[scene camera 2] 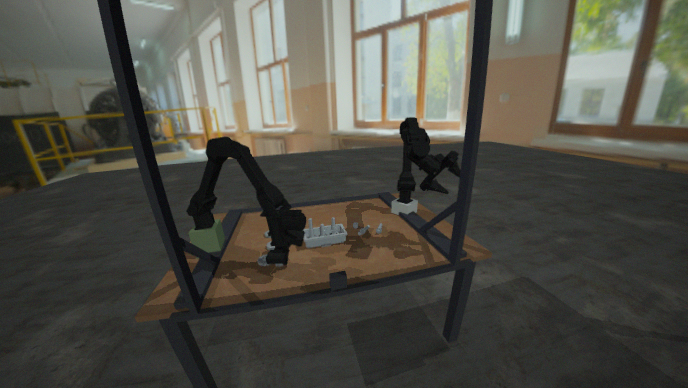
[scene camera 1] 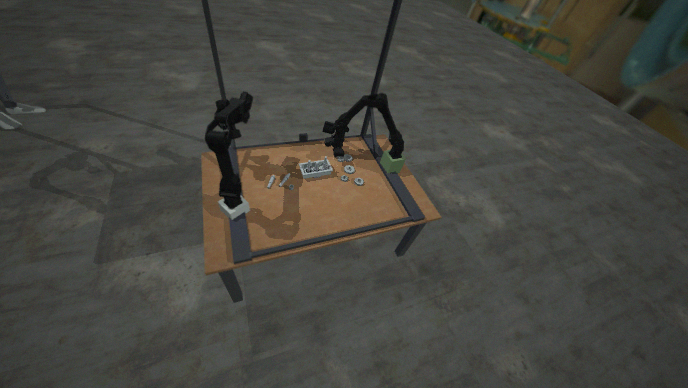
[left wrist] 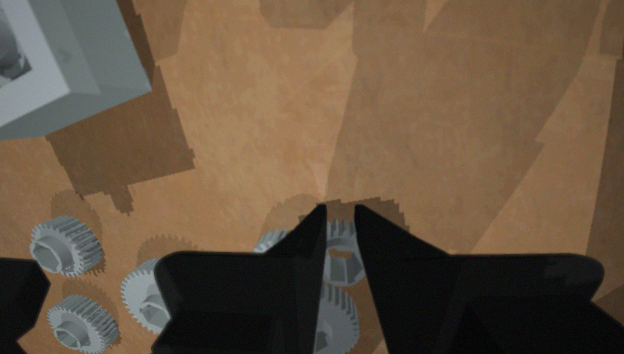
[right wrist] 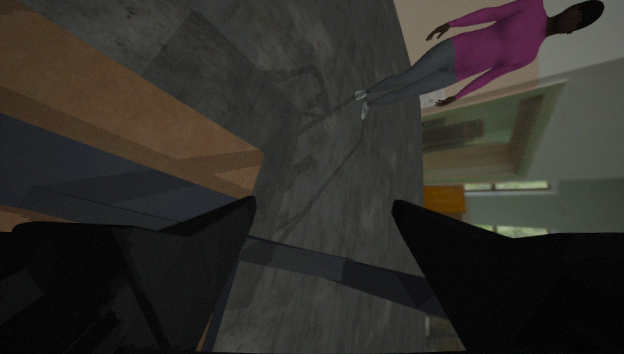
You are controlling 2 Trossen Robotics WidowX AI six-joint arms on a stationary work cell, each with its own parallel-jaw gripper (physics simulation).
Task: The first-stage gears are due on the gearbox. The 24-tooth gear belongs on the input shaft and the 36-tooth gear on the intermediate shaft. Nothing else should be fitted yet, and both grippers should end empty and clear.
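Frame: origin at the left arm's base, x back, y left, z down, level; metres.
Seen in the pictures: left gripper, fingertip midpoint: (scene camera 2: 285, 262) (scene camera 1: 335, 156) (left wrist: 340, 212); right gripper, fingertip midpoint: (scene camera 2: 456, 186) (right wrist: 325, 204); left arm's base, link origin: (scene camera 2: 205, 225) (scene camera 1: 394, 154); right arm's base, link origin: (scene camera 2: 404, 200) (scene camera 1: 233, 202).
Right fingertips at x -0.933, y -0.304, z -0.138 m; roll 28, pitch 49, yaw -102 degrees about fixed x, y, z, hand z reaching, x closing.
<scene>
Pixels of each thing's middle, then the offset from my right fingertips to it. Level surfaces: height alone.
- small grey gear, body centre: (left wrist: 340, 254) dy +0.119, dx +0.651, dz +0.246 m
- larger gear, body centre: (left wrist: 312, 325) dy +0.151, dx +0.702, dz +0.246 m
- small dark block, body centre: (scene camera 2: 338, 280) (scene camera 1: 303, 137) dy -0.073, dx +0.477, dz +0.224 m
- wooden table, surface height: dz +0.256 m
My left gripper (scene camera 1: 338, 152) (scene camera 2: 276, 260) (left wrist: 340, 212) is down on the table among the loose gears, shut on a small grey gear (left wrist: 341, 254) with a hexagonal bore. A larger gear (left wrist: 338, 317) lies just under it, and another gear (left wrist: 145, 303) lies at the left of the left wrist view. More gears (scene camera 1: 349, 168) (scene camera 1: 359, 181) lie nearby. The white gearbox (scene camera 1: 316, 169) (scene camera 2: 325, 235) with its upright shafts stands at the table's middle. My right gripper (scene camera 1: 247, 102) (scene camera 2: 450, 178) (right wrist: 325, 204) is open and empty, held high beyond the table edge.
Two grey shaft-like parts (scene camera 1: 271, 181) (scene camera 1: 285, 178) lie left of the gearbox. A small dark block (scene camera 1: 303, 137) (scene camera 2: 338, 280) sits on the frame rail. The wooden table (scene camera 1: 323, 215) is bordered by dark rails and two upright posts.
</scene>
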